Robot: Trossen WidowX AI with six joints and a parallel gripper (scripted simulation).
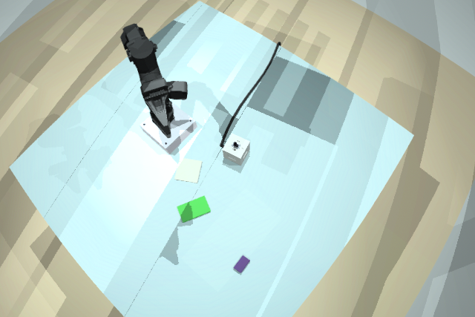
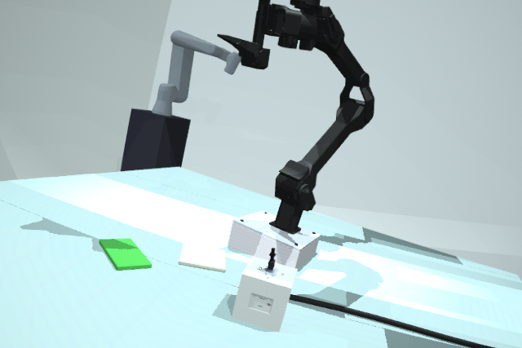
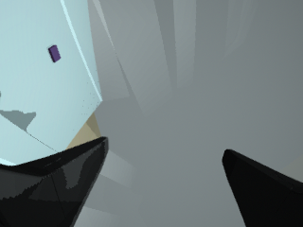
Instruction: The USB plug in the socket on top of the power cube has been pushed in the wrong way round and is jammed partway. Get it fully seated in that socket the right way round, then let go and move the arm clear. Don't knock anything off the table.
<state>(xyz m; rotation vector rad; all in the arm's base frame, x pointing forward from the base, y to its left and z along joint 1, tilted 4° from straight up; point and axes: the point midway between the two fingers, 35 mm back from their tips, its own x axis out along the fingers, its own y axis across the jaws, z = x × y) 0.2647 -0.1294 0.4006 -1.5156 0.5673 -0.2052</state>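
My gripper tip is now 3 cm short of the USB plug, 20 cm to the right of it and 37 cm above it. From my gripper tip the other things lie so: pale flat card 7 cm behind, 3 cm to the left, 46 cm below; green flat card 5 cm ahead, 7 cm to the right, 46 cm below; USB socket 3 cm ahead, 20 cm to the left, 40 cm below.
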